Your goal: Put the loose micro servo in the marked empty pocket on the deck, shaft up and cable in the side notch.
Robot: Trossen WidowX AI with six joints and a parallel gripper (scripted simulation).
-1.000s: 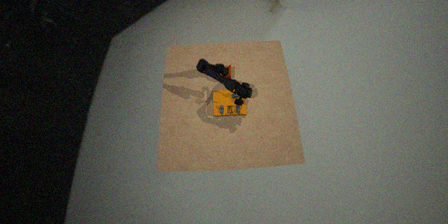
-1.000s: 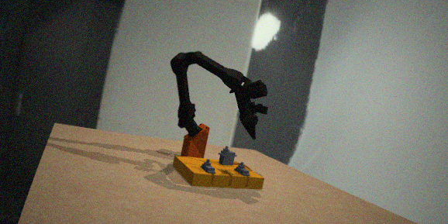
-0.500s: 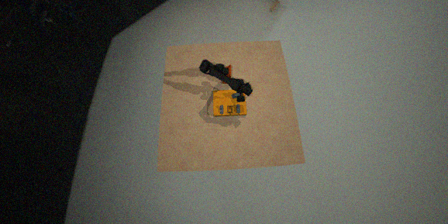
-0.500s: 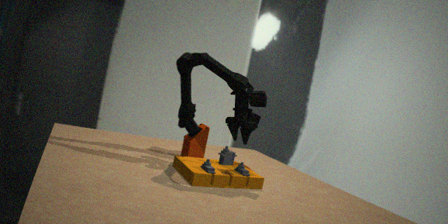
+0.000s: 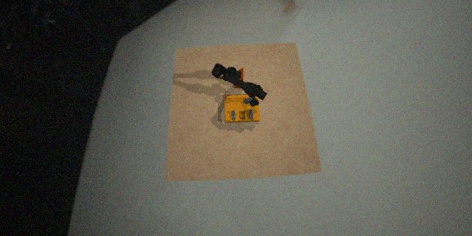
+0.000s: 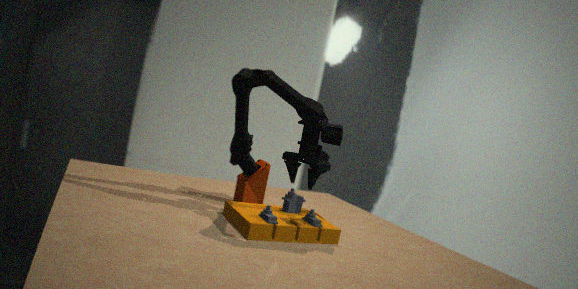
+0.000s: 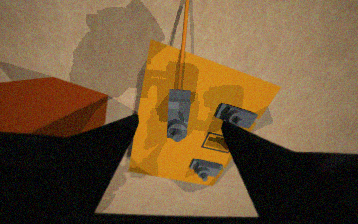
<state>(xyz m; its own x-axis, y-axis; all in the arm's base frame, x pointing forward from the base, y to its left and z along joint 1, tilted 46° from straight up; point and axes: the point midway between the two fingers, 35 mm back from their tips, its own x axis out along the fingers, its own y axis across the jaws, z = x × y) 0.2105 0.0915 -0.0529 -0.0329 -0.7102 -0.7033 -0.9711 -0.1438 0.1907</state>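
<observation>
Now: the orange deck 110 mm below my gripper tip, 80 mm to the right of it and 10 mm ahead of it.
</observation>
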